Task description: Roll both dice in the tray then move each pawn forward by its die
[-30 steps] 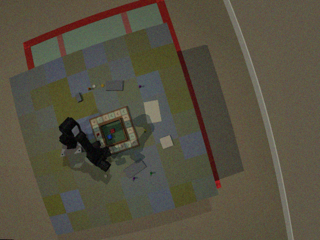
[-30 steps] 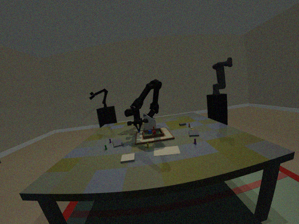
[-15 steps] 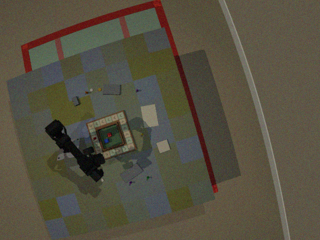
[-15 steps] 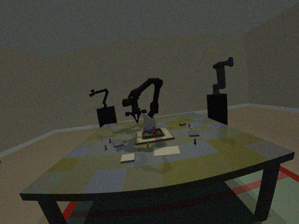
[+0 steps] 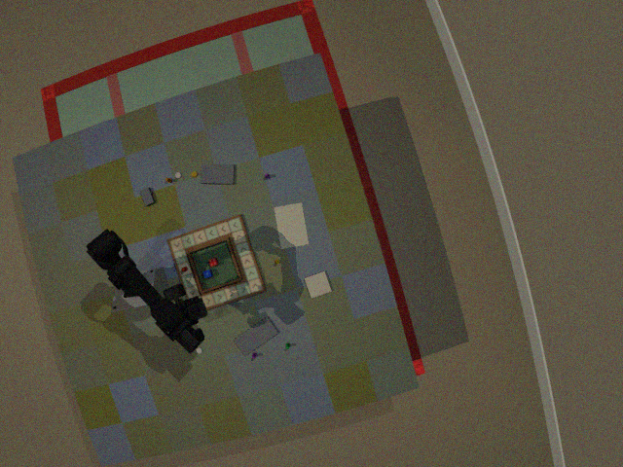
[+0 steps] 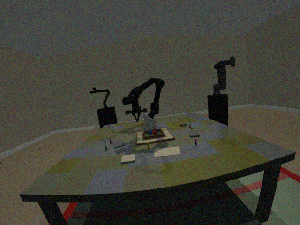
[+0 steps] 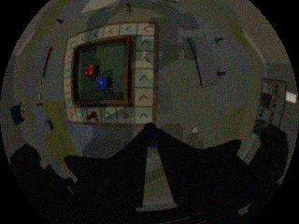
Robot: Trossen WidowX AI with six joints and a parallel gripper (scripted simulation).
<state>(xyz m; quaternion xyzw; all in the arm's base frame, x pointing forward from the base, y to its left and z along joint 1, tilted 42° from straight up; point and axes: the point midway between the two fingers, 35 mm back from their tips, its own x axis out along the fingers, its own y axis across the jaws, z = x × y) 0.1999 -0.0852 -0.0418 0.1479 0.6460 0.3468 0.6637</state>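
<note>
Right now my gripper tip is 4 cm past the red pawn, 13 cm to the right of it and 10 cm above it. Round my gripper tip: yellow pawn: 29 cm ahead, 12 cm to the left, 11 cm below; then blue pawn: 1 cm above.
</note>
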